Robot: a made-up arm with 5 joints.
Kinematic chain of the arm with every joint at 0, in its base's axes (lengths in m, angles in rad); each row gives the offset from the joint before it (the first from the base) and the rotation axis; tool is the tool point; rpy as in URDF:
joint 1: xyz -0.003 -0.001 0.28 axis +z
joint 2: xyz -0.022 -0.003 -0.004 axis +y
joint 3: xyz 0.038 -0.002 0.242 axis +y
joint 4: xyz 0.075 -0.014 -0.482 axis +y
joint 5: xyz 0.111 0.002 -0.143 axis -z
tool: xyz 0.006 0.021 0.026 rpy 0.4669 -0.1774 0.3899
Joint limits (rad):
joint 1: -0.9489..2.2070
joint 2: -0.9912..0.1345
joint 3: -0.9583..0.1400
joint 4: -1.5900..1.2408
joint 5: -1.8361..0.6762
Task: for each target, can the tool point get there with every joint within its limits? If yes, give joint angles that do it. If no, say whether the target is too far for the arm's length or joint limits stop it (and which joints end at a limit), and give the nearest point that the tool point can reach.
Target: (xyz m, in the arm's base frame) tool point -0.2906 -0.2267 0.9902
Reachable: no: joint limits stop it (at a limit: joint 1, joint 2, joint 3, joint 5) | nearest point 0.0635 -0.1012 0.8332 | short by 0.407 m
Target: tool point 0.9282 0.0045 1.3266
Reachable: no: too far | nearest point 0.4119 0.0015 0.7576 | short by 0.768 m
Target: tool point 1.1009 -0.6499 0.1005
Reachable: no: too far | nearest point 0.5353 -0.3174 0.2097 | short by 0.665 m
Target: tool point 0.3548 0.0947 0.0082
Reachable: yes | joints 0.2897 0.0021 -0.3362 -0.0160 -1.5465
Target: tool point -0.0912 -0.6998 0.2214
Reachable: no: joint limits stop it (at a limit: joint 1, joint 5) | nearest point 0.2844 -0.4306 0.2214 | short by 0.462 m
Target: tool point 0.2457 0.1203 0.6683
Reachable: yes | joints 0.4451 -0.8655 -0.6338 -1.0055 0.2019
